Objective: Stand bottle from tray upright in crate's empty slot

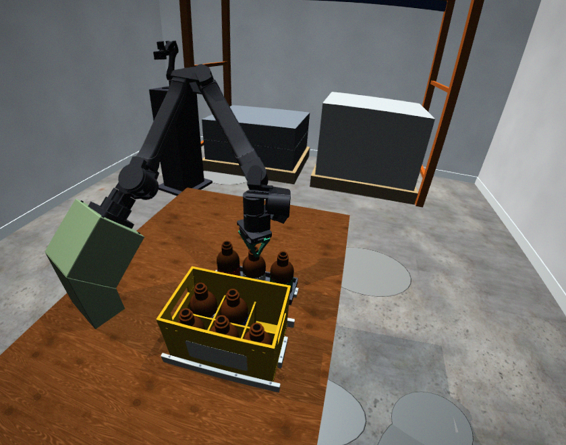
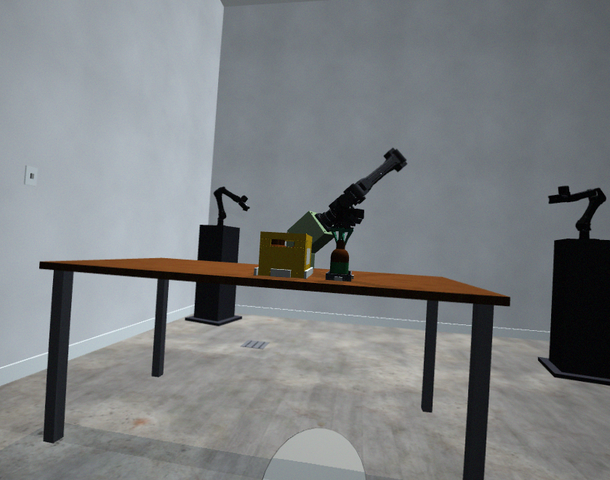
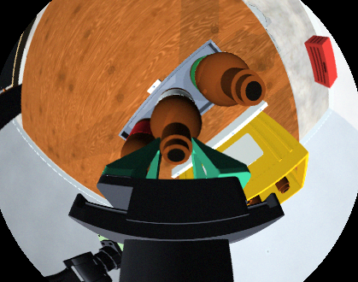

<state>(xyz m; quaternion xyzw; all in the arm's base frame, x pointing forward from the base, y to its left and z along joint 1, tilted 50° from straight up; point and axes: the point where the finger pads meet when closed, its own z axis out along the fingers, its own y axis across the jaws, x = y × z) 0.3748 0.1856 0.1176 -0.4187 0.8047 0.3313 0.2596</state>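
Right now my hand is 140 mm above the tray. The rest, counted from my hand: crate: 60 mm ahead, 220 mm to the right, 60 mm below.
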